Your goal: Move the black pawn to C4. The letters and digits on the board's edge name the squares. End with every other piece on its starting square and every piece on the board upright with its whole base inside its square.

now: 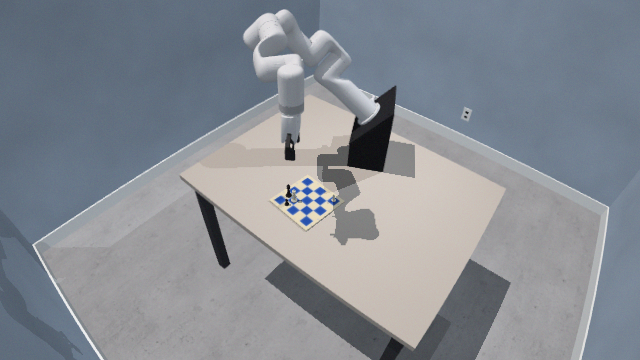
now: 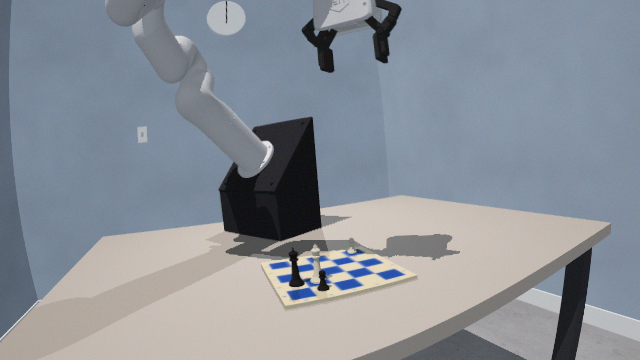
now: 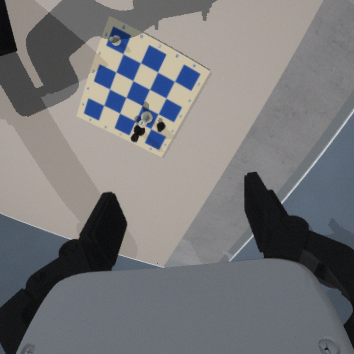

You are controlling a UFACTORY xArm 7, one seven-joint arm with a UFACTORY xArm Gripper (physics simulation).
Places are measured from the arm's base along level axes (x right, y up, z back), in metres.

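Pixels of known places: gripper, fingertip midpoint: [image 1: 292, 150] [image 2: 353, 66] [image 3: 180, 199]; arm's base, origin of the base link: [image 1: 369, 114] [image 2: 256, 160].
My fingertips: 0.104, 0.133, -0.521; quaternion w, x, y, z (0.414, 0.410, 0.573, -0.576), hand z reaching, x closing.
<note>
For each thing: its top centre in the pictures, then the offset to it from my fingertips, as dx, dy, dz. "*": a spot on its surface instead. Level surfaces: height alone.
- black pawn, middle of its top: [image 2: 321, 270] [image 3: 159, 130] [image 1: 286, 199] +0.058, -0.299, +0.042
- chessboard, surface spot: [image 2: 408, 275] [image 3: 203, 74] [image 1: 305, 227] * -0.062, -0.331, -0.030
- tall white piece, middle of its top: [image 2: 315, 244] [image 3: 140, 125] [image 1: 293, 189] +0.042, -0.268, +0.075
- tall black piece, middle of its top: [image 2: 292, 247] [image 3: 132, 139] [image 1: 288, 184] +0.075, -0.268, +0.090
- white pawn, middle of its top: [image 2: 351, 237] [image 3: 110, 38] [image 1: 334, 194] -0.102, -0.299, +0.147
- table, its level: dy -0.337
The black pawn [image 1: 287, 202] [image 2: 323, 282] [image 3: 160, 125] stands upright on a cream edge square of the chessboard [image 1: 306, 228] [image 2: 408, 275] [image 3: 204, 71], apparently A4. A tall white piece [image 1: 294, 196] [image 2: 316, 266] [image 3: 146, 117] stands beside it on a blue square. A tall black piece [image 1: 288, 191] [image 2: 295, 272] [image 3: 138, 131] stands close by at the edge row. A white pawn [image 1: 334, 199] [image 2: 352, 247] [image 3: 115, 40] is on the far corner square. C4 [image 3: 132, 108] appears to be a bare cream square. My gripper [image 1: 290, 155] [image 2: 354, 65] [image 3: 180, 199] is open and empty, high above the table and off to the side of the board.
The black arm base [image 1: 371, 137] [image 2: 300, 200] stands on the table [image 1: 400, 250] [image 2: 175, 310] [image 3: 195, 145] behind the board. The tall white piece stands very close to both black pieces. The arm's shadow lies across the table and over the white pawn's corner.
</note>
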